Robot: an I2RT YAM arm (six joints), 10 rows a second.
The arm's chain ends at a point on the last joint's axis. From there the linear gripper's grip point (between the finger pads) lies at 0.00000 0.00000 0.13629 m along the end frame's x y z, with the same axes.
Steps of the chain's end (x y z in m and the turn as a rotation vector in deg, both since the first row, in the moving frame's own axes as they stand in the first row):
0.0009 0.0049 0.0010 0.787 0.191 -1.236
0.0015 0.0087 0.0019 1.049 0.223 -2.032
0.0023 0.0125 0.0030 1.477 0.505 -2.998
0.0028 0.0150 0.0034 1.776 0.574 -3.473
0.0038 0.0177 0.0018 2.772 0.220 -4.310
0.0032 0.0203 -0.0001 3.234 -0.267 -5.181
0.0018 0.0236 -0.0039 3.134 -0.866 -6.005
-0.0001 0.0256 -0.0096 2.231 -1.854 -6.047
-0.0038 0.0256 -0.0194 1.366 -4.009 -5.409
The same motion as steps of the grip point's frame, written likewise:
0.0013 0.0030 0.0010 0.787 0.191 -1.236
0.0020 0.0062 0.0019 1.049 0.223 -2.032
0.0034 0.0090 0.0029 1.477 0.505 -2.998
0.0040 0.0107 0.0033 1.776 0.574 -3.473
0.0041 0.0111 0.0016 2.772 0.220 -4.310
0.0022 0.0127 -0.0003 3.234 -0.267 -5.181
-0.0006 0.0163 -0.0041 3.134 -0.866 -6.005
-0.0048 0.0205 -0.0098 2.231 -1.854 -6.047
-0.0135 0.0228 -0.0198 1.366 -4.009 -5.409

